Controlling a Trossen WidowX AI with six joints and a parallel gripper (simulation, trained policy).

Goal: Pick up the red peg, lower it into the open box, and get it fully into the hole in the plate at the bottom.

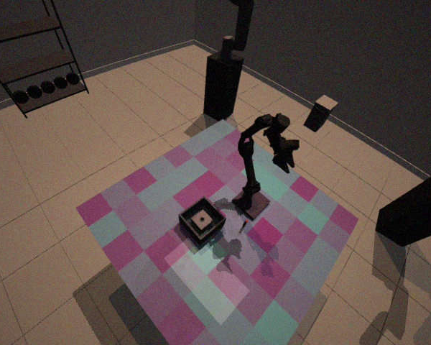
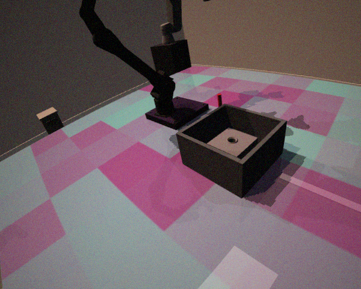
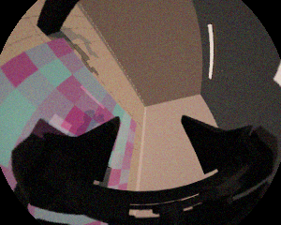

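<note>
My gripper tip is 470 mm above the red peg, 90 mm short of it and 50 mm to the left of it. Round my gripper tip: dark box (480 mm below, 260 mm to the right, 240 mm ahead).
</note>
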